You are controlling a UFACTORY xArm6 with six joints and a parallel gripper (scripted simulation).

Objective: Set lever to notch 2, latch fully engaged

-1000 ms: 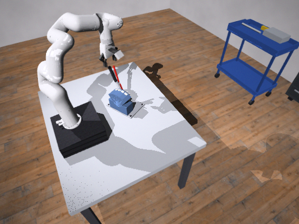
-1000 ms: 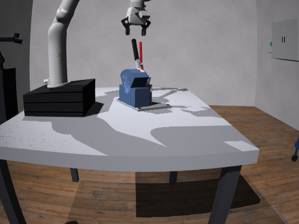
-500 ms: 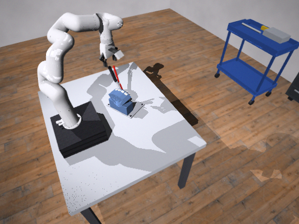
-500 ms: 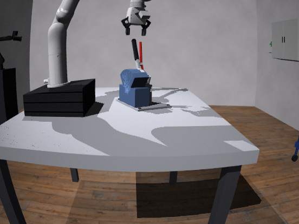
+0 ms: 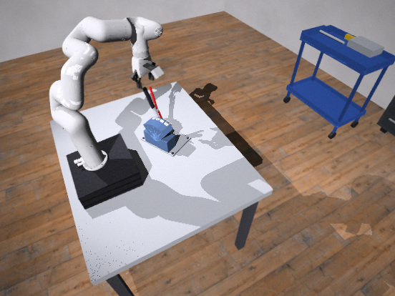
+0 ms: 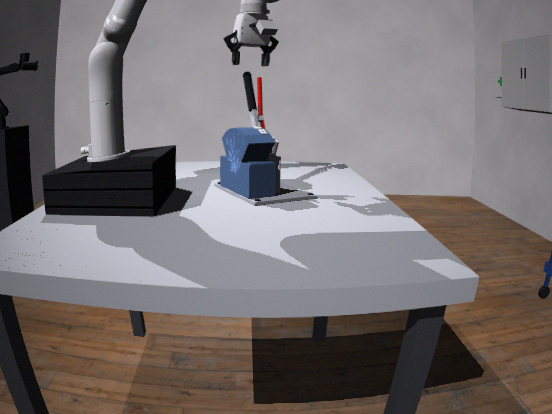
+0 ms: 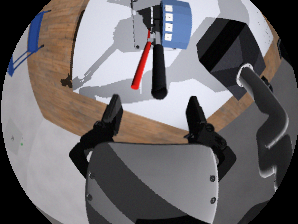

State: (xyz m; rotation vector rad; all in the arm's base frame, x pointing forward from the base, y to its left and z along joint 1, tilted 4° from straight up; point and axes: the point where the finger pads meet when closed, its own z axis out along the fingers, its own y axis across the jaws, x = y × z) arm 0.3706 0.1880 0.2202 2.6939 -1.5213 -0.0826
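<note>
Now: the red bar 4 cm ahead of my hand, 3 cm to the right of it and 17 cm below it.
</note>
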